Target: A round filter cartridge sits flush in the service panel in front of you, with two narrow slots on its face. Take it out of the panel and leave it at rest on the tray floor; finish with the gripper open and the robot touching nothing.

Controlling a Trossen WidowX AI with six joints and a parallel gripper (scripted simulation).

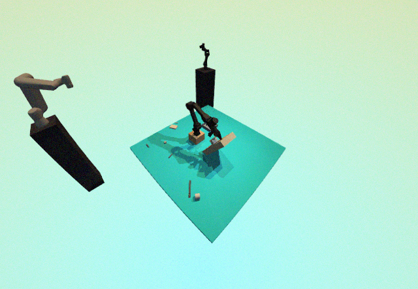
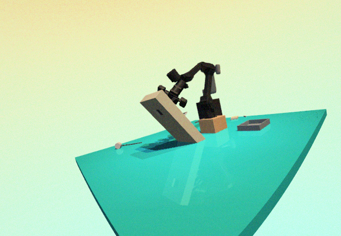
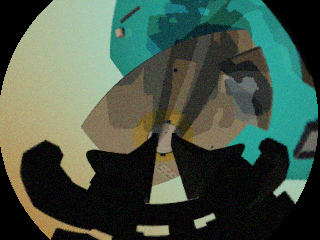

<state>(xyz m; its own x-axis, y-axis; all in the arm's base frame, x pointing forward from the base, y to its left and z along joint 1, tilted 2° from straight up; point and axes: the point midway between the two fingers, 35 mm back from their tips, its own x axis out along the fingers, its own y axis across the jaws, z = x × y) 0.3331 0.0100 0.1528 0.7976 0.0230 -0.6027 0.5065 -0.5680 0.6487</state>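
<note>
The filter cartridge is 1 cm below my gripper tip and 1 cm ahead of it. The rest, counted from my gripper tip: dark grey tray (43 cm behind, 27 cm to the left, 23 cm below); then tan service panel (8 cm below, 4 cm behind).
</note>
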